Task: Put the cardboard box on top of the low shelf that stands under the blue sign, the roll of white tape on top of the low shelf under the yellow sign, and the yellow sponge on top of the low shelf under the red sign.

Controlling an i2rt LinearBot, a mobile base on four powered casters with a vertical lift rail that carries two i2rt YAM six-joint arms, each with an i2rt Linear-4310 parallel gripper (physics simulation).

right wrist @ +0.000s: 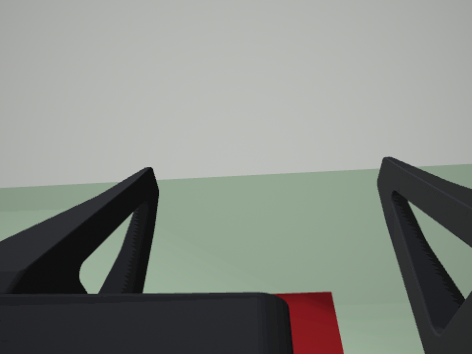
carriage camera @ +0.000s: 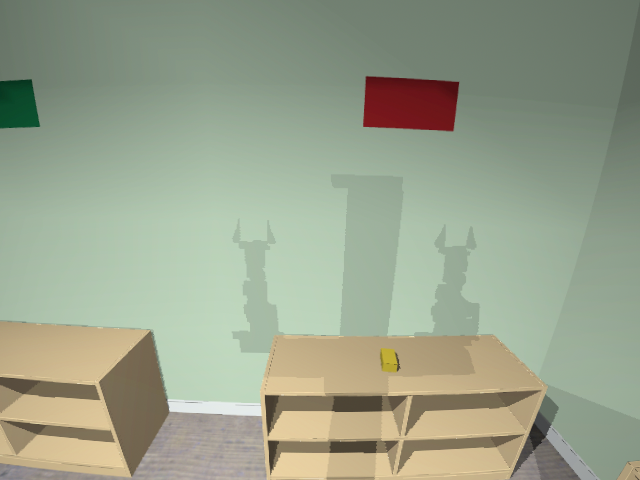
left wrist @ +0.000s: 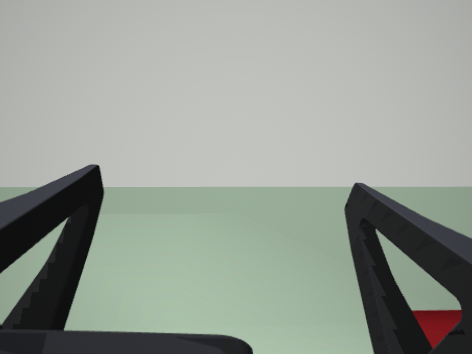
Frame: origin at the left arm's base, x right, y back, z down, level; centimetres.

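Where they show: left gripper, fingertip midpoint: (left wrist: 229, 187); right gripper, fingertip midpoint: (right wrist: 265, 174).
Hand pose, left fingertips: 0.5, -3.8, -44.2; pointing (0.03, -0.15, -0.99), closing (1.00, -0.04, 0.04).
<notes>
After its pixels a point has its place, as x, y, z.
The yellow sponge (carriage camera: 389, 360) @(71.2, -83.1, 38.3) lies on top of the low shelf (carriage camera: 310, 366) @(36.1, -84.7, 42.8) under the red sign (carriage camera: 410, 104) @(77.3, -108.8, -71.1) in the carriage view. The red sign also shows in part in the left wrist view (left wrist: 440, 322) @(79.0, -108.8, -77.2) and in the right wrist view (right wrist: 315, 320) @(90.7, -108.6, -71.6). My left gripper (left wrist: 229, 187) @(0.5, -3.8, -44.2) is open and empty, with wall and ceiling behind its fingers. My right gripper (right wrist: 265, 174) @(70.6, -4.3, -43.3) is open and empty, also facing the upper wall. Neither gripper shows in the carriage view, apart from shadows on the wall. The cardboard box, the white tape, the blue sign and the yellow sign do not show.
A second low shelf (carriage camera: 62, 353) @(-82.6, -87.5, 42.8) stands at the left, with a strip of floor (carriage camera: 211, 444) @(-18.0, -90.6, 103.7) between the two shelves. Part of a green sign (carriage camera: 18, 104) @(-100.6, -112.0, -71.1) hangs at the far left. A side wall (carriage camera: 604, 310) @(177.5, -86.7, 17.1) and the corner of another wooden piece (carriage camera: 630, 470) @(138.1, -36.0, 44.5) are at the right.
</notes>
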